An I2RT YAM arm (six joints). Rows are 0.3 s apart.
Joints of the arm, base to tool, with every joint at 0 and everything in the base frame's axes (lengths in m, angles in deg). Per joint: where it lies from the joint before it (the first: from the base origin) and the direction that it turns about. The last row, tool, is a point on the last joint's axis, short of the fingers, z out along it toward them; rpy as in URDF.
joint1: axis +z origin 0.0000 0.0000 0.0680
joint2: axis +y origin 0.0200 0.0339 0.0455
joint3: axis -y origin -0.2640 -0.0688 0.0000
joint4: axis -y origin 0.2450 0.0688 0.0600
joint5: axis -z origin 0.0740 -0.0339 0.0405
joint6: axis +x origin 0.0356 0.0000 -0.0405
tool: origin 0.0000 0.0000 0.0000 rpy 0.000 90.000 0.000
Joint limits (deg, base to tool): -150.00..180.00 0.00..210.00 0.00..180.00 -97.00..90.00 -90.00..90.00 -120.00..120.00
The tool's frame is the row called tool.
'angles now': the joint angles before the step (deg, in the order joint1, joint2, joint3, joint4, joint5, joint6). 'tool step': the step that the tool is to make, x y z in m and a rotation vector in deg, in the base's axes. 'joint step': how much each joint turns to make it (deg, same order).
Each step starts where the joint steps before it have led.
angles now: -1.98, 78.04, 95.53, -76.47, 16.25, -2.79
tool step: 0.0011, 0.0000, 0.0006, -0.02, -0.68, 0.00
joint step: 0.01, -0.01, -0.02, 0.69, 0.00, 0.01
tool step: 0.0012, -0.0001, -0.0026, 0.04, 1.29, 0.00
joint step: -0.01, 0.49, 0.01, -0.81, 0.00, -0.02
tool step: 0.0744, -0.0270, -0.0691, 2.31, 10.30, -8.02
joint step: -4.43, 15.21, -0.79, 4.42, 0.09, 4.08
